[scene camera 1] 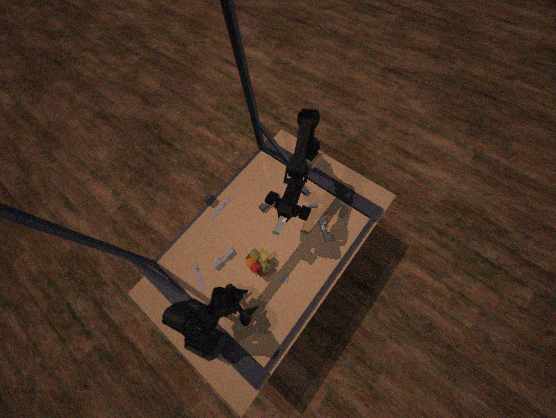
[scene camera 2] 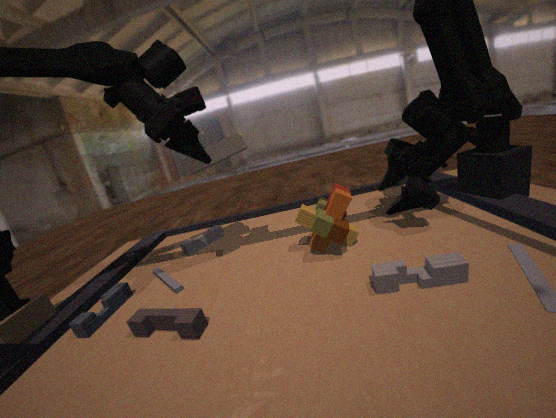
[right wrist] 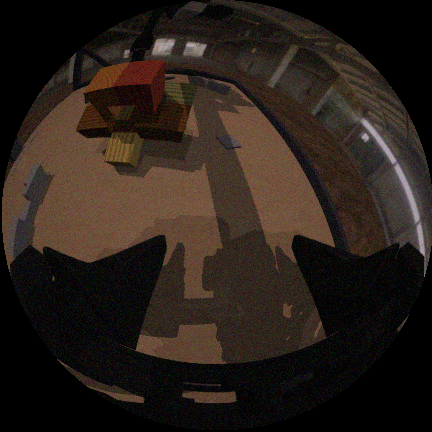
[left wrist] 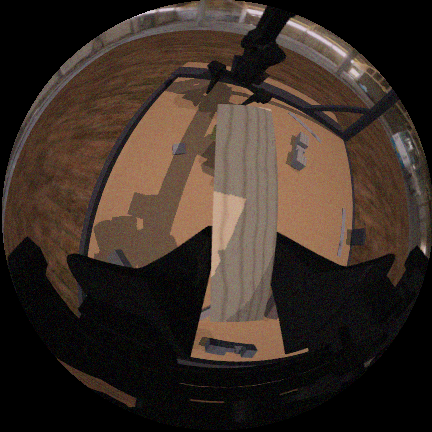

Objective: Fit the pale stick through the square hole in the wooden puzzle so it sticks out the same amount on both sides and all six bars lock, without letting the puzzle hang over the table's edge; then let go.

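Frame: origin at the left arm's base, x ahead, y left, z up, level; millimetres.
Seen in the pictures: left gripper, between the fingertips: (scene camera 1: pixel 282 220) (scene camera 2: pixel 211 162) (left wrist: pixel 238 233); right gripper, between the fingertips: (scene camera 1: pixel 253 298) (scene camera 2: pixel 382 201) (right wrist: pixel 231 242) (left wrist: pixel 220 101); left arm's base, origin of its link: (scene camera 1: pixel 310 154) (scene camera 2: pixel 4 312) (right wrist: pixel 136 60); right arm's base, origin of its link: (scene camera 1: pixel 204 342) (scene camera 2: pixel 493 149).
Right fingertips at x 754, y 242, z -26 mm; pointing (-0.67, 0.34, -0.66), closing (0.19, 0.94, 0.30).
Note:
Offsets run from my right fingertips to a thing's top centre.
The pale stick {320 mm back, 75 mm right, 216 mm up} (scene camera 1: pixel 278 227) (scene camera 2: pixel 227 151) (left wrist: pixel 245 175) is held high above the table by my left gripper (scene camera 1: pixel 283 219) (scene camera 2: pixel 207 159) (left wrist: pixel 238 233), which is shut on it. The coloured wooden puzzle (scene camera 1: pixel 257 262) (scene camera 2: pixel 330 220) (right wrist: pixel 142 80) rests tilted on the table, well inside the edge, with red, orange, brown, green and yellow bars. The stick is apart from it and hides most of it in the left wrist view. The square hole is not clear. My right gripper (scene camera 1: pixel 251 299) (scene camera 2: pixel 385 200) (right wrist: pixel 231 242) is open and empty, low beside the puzzle.
A grey notched bar {45 mm back, 245 mm right, 9 mm down} (scene camera 1: pixel 223 258) (scene camera 2: pixel 447 270) (left wrist: pixel 299 151) lies near the puzzle. A dark notched bar {415 mm back, 257 mm right, 9 mm down} (scene camera 2: pixel 167 322), a blue-grey one {585 mm back, 193 mm right, 9 mm down} (scene camera 2: pixel 116 296) and another grey one {464 mm back, 65 mm left, 9 mm down} (scene camera 2: pixel 195 244) lie farther left in scene camera 2. Thin strips (scene camera 1: pixel 219 209) (scene camera 2: pixel 532 277) lie near the sides.

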